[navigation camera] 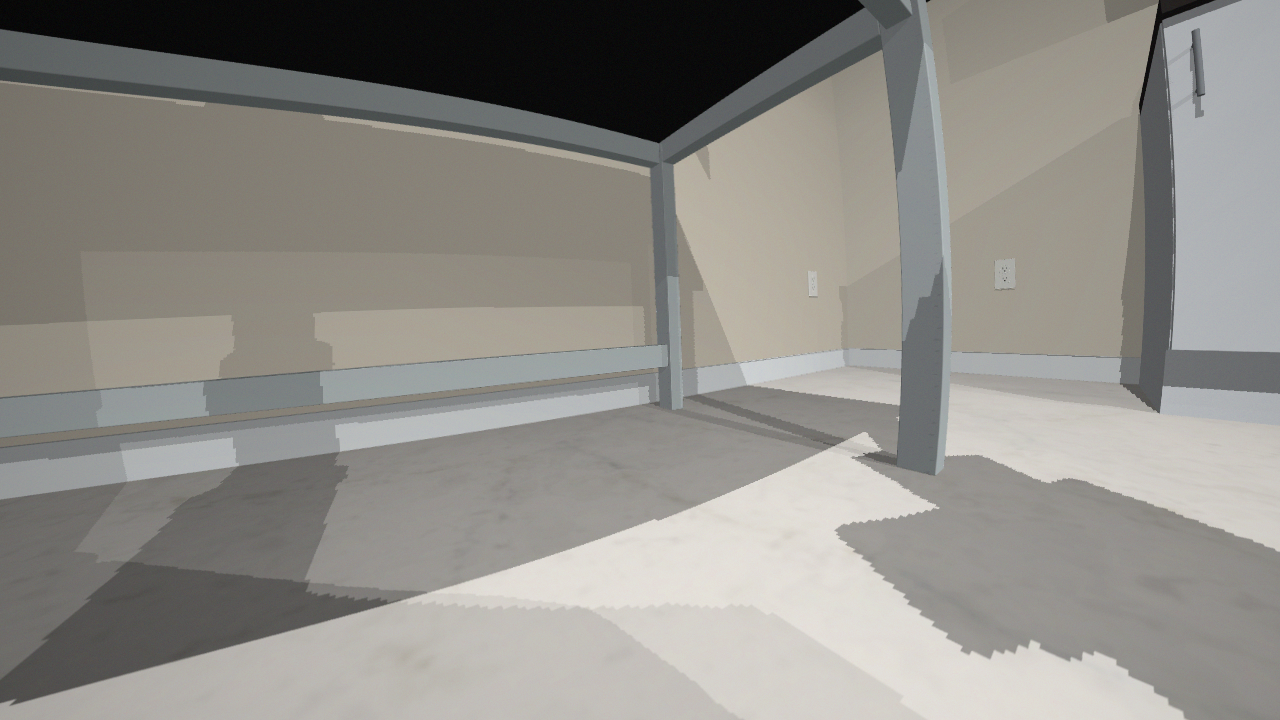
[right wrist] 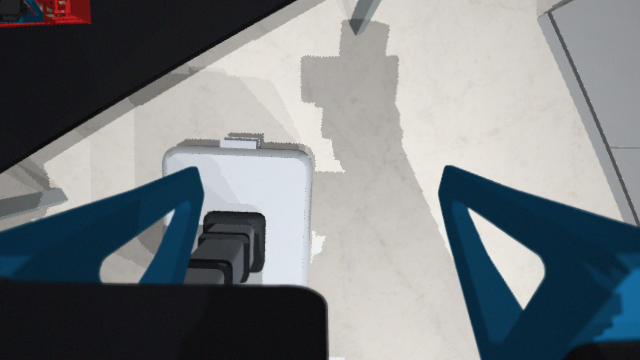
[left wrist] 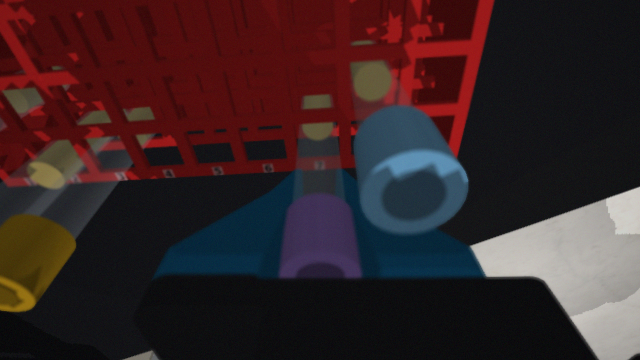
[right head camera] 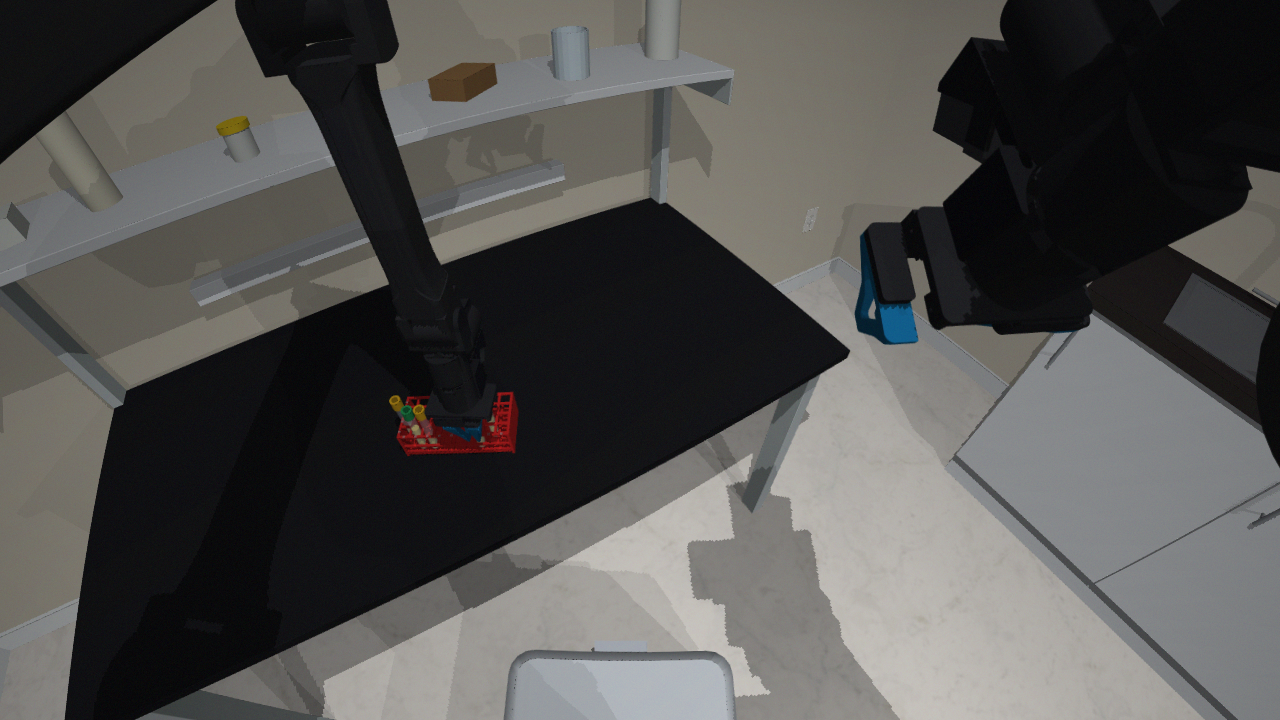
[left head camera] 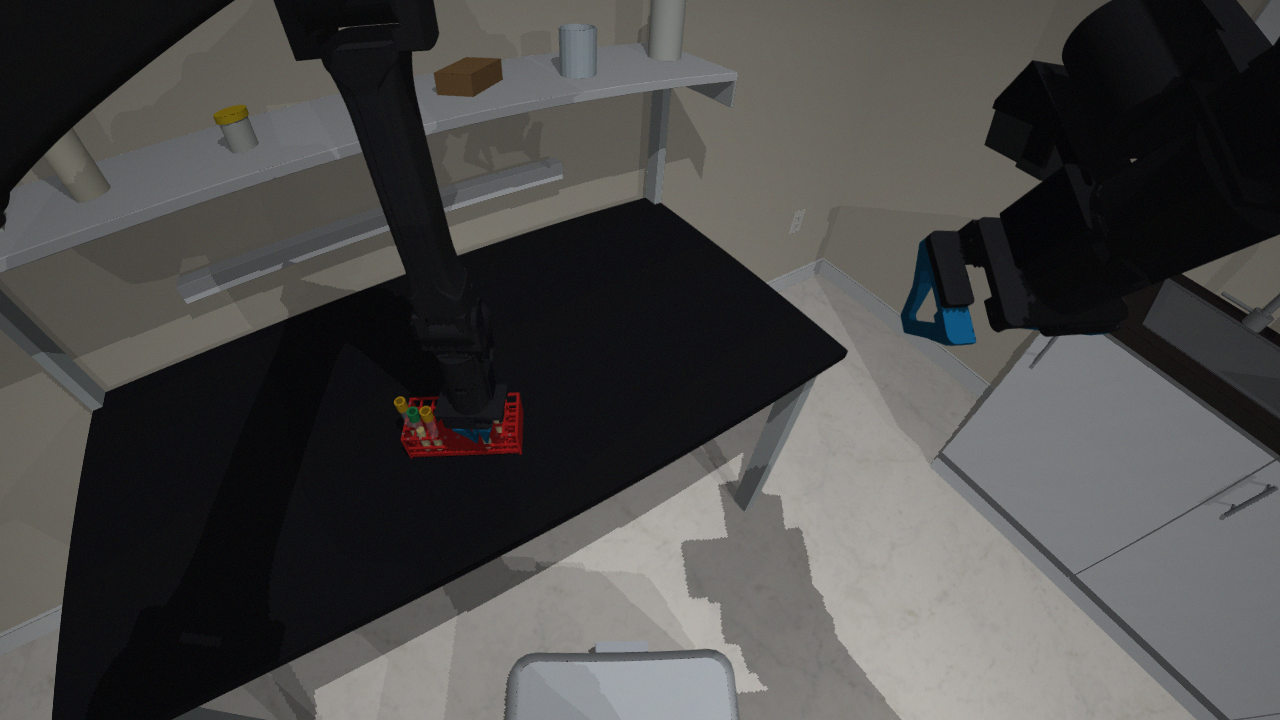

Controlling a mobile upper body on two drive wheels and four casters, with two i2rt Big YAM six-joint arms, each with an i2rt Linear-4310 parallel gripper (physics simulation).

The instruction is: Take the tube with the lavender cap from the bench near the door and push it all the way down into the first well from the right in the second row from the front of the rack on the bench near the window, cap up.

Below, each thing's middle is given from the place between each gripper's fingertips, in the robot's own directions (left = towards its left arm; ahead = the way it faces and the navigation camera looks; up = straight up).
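There is my left gripper, 30 mm above the red rack [left head camera: 454, 444], 50 mm short of it and 50 mm to the right of it.
As for my right hand, the red rack is 490 mm below it, and it is also 510 mm to the left of that hand and 250 mm ahead of it.
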